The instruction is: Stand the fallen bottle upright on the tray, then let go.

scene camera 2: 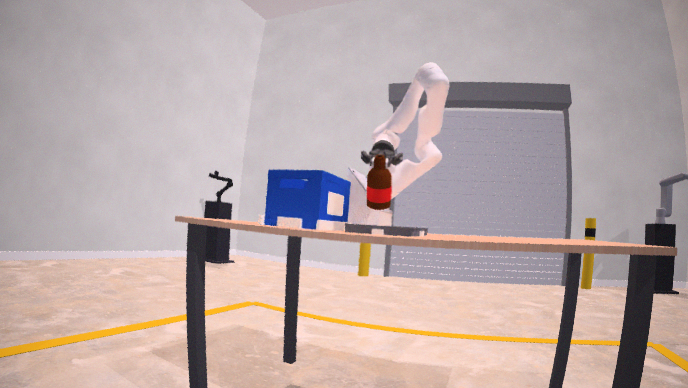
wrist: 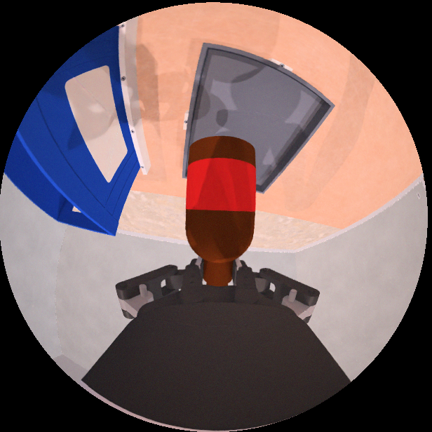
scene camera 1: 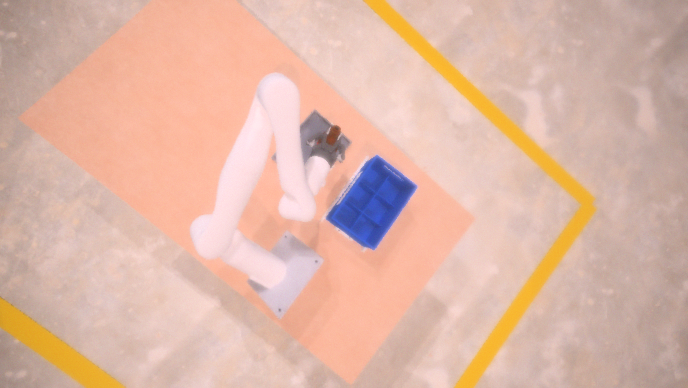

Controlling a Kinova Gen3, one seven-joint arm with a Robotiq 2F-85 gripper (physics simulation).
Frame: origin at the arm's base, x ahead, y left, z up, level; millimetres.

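Seen in the pictures: gripper, fingertip midpoint: (scene camera 2: 379, 165) (scene camera 1: 335, 131); arm's base at its link origin: (scene camera 1: 274, 272).
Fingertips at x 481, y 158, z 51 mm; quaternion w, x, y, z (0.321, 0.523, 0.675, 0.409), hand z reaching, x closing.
Observation:
Pixels of each thing's middle, then the offset from my fingertips to it. Level surfaces: height alone.
- brown bottle at the middle of its body: (scene camera 2: 379, 180) (scene camera 1: 329, 142) dx -33, dy -9, dz -41 mm
- grey tray at the middle of its body: (scene camera 2: 390, 230) (scene camera 1: 312, 150) dx -63, dy +26, dz -185 mm
- blue crate at the middle of its body: (scene camera 2: 310, 202) (scene camera 1: 369, 203) dx -83, dy -262, dz -110 mm
- table at its surface level: dz -198 mm
The brown bottle (scene camera 1: 334, 135) (scene camera 2: 379, 177) (wrist: 220, 185) with a red band hangs in the air, neck up and base down. It looks about upright in scene camera 2; its lean toward or away from that camera is hard to judge. My gripper (scene camera 1: 328, 146) (scene camera 2: 380, 160) (wrist: 217, 263) is shut on the bottle's neck. The grey tray (scene camera 1: 313, 121) (scene camera 2: 414, 232) (wrist: 200, 80) lies on the table below. In scene camera 2 a clear gap shows between the bottle's base and the tray. The arm hides part of the tray in scene camera 1.
A blue crate (scene camera 1: 396, 212) (scene camera 2: 295, 200) (wrist: 95, 195) with compartments stands on the table (scene camera 1: 150, 85) (scene camera 2: 525, 242) (wrist: 165, 185), close beside the tray. The arm's grey base plate (scene camera 1: 300, 265) is on the table's near side in scene camera 1, with the arm (scene camera 1: 240, 165) reaching over.

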